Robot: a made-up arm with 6 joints.
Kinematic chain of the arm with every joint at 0, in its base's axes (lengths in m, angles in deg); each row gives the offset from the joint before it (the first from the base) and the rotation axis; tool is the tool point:
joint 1: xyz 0 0 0.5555 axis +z
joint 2: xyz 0.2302 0 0 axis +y
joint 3: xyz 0 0 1.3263 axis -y
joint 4: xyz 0 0 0.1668 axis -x
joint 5: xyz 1.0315 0 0 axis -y
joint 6: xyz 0.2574 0 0 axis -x
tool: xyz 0 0 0
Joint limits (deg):
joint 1: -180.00..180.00
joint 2: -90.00..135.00
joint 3: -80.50..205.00
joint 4: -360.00..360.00
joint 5: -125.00..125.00
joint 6: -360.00..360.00
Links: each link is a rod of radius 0.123 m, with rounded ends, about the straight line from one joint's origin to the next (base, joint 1, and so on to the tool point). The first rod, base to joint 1, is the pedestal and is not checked.
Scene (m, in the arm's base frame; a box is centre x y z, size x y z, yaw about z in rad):
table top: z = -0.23
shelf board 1: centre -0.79 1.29 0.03 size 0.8 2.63 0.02 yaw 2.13
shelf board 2: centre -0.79 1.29 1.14 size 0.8 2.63 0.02 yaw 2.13
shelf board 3: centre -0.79 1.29 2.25 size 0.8 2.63 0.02 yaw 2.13
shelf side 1: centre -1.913 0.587 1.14 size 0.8 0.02 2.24 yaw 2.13
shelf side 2: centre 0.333 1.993 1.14 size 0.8 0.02 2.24 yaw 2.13
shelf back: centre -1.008 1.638 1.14 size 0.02 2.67 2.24 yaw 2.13
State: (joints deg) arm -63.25 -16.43 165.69 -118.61 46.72 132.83
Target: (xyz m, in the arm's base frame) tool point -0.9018 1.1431 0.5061
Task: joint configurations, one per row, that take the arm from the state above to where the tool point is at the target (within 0.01 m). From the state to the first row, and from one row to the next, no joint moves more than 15 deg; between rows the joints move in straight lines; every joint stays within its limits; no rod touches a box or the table.
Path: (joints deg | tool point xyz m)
1: -58.58 -5.35 178.79 -106.55 51.98 118.42 | -0.7250 0.8139 1.6814
2: -53.92 5.74 191.90 -94.49 57.24 104.01 | -0.6368 0.5074 1.6005
3: -49.25 16.82 205.00 -82.43 62.50 89.60 | -0.4957 0.2285 1.4665
4: -52.45 3.09 205.00 -76.33 67.06 100.41 | -0.5880 0.3870 1.2508
5: -55.64 -10.64 205.00 -70.24 71.62 111.21 | -0.6264 0.5089 1.0080
6: -58.83 -24.37 205.00 -64.15 76.18 122.02 | -0.6166 0.5848 0.7545
7: -62.02 -38.10 205.00 -58.05 80.74 132.83 | -0.5680 0.6097 0.5061
8: -61.04 -39.98 199.62 -72.51 71.62 132.83 | -0.6773 0.7428 0.4906
9: -60.06 -41.86 194.24 -86.98 62.50 132.83 | -0.7705 0.8810 0.4887
10: -59.08 -43.74 188.86 -101.44 53.38 132.83 | -0.8451 1.0169 0.4959
11: -58.10 -45.63 183.48 -115.90 44.26 132.83 | -0.9019 1.1431 0.5060

